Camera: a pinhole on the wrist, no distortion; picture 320 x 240 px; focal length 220.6 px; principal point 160.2 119.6 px. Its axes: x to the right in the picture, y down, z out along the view. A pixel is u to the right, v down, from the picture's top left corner.
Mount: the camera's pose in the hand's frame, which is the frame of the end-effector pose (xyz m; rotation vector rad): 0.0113 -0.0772 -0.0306 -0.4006 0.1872 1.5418
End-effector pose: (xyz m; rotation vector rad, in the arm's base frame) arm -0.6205 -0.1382 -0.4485 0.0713 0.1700 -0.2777
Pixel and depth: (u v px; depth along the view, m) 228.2 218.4 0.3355
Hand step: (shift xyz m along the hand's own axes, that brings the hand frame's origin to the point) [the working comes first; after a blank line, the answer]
In the camera's frame: 0.1034 0.1503 0.3355

-0.1784 0.1388 0.2207
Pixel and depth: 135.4 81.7 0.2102
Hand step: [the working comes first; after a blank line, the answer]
In the camera's frame: -0.0236 -0.0361 0.2102

0.0187 -0.0217 0.1765
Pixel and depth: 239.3 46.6 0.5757
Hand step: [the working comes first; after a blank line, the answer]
In the camera's frame: 0.2064 -0.1905 0.5757

0.1309 0.3290 0.4501
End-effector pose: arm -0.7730 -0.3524 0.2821 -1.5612 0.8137 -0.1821
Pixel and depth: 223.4 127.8 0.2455
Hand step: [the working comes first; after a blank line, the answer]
In the camera's frame: 0.0703 0.0091 0.2455

-0.0278 0.0778 0.1688
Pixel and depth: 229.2 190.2 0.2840
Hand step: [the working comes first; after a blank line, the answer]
In the camera's frame: 0.0888 0.0909 0.2840

-0.1133 0.1075 0.1866
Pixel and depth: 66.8 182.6 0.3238
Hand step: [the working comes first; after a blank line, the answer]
In the camera's frame: -0.1371 0.0925 0.3238

-0.1272 -0.0882 0.3054
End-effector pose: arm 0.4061 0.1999 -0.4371 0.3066 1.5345 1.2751
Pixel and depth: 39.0 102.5 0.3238
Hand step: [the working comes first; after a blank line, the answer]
In the camera's frame: -0.1779 -0.0251 0.3238

-0.0119 -0.1239 0.3360
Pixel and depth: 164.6 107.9 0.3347
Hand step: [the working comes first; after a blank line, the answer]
In the camera's frame: 0.0067 -0.0178 0.3347

-0.0149 0.0517 0.2778
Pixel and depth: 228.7 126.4 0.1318
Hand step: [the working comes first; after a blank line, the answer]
In the camera's frame: 0.0409 0.0041 0.1318

-0.0088 0.0090 0.0754
